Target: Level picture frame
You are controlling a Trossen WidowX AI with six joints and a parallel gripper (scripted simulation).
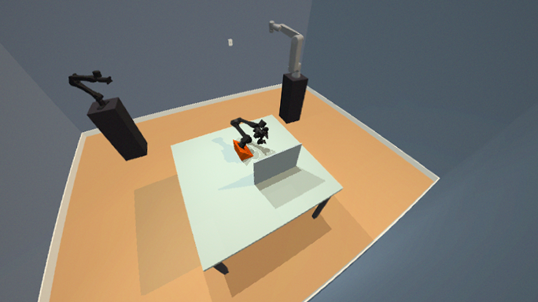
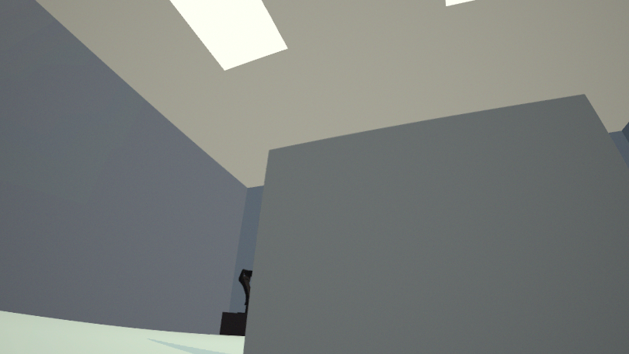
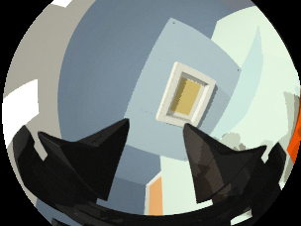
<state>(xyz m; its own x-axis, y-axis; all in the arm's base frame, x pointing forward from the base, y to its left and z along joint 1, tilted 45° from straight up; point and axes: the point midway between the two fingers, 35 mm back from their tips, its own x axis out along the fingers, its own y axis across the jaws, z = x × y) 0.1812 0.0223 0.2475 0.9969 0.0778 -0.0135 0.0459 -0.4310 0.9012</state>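
Now: gripper tip 19 cm short of the picture frame and 9 cm above it. The rest, counted from my gripper tip: wall panel (20 cm ahead, 1 cm to the left, 10 cm below).
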